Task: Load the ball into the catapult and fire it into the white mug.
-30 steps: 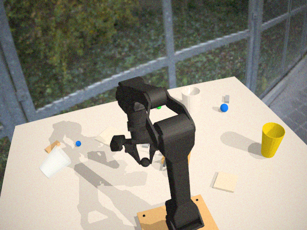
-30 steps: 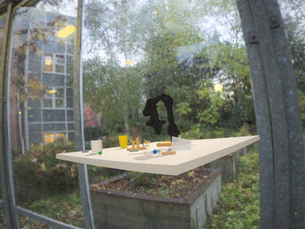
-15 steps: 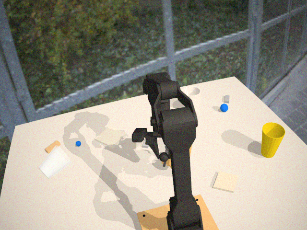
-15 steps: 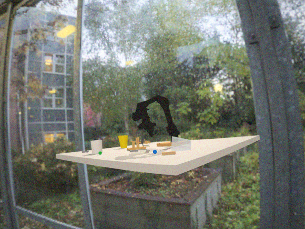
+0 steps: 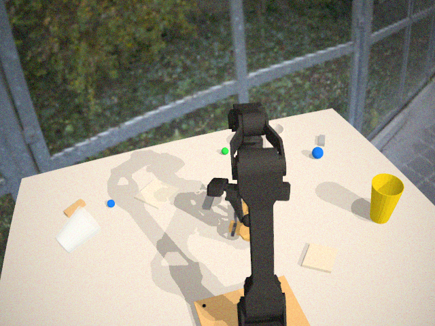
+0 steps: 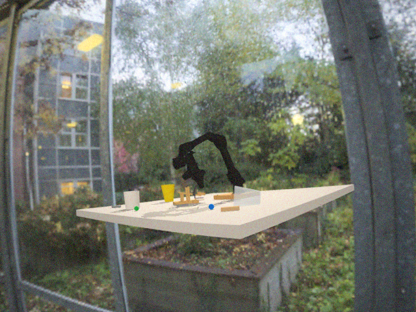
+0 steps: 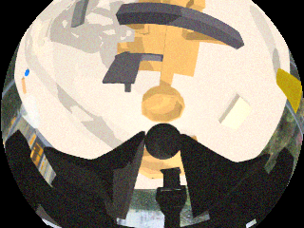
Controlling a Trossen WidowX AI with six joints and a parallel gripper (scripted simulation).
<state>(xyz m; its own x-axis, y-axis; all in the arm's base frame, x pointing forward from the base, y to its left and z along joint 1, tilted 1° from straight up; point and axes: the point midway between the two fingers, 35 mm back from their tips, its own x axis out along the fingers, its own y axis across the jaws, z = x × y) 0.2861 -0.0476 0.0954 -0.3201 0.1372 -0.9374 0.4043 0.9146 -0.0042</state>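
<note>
The black ball lies 1 cm above my gripper tip. From my gripper tip the other things lie so: tan square tile 10 cm behind, 16 cm to the right, 9 cm below; then wooden catapult 7 cm ahead, 1 cm to the right, 4 cm below; then yellow cup 2 cm behind, 39 cm to the right, 6 cm below.
</note>
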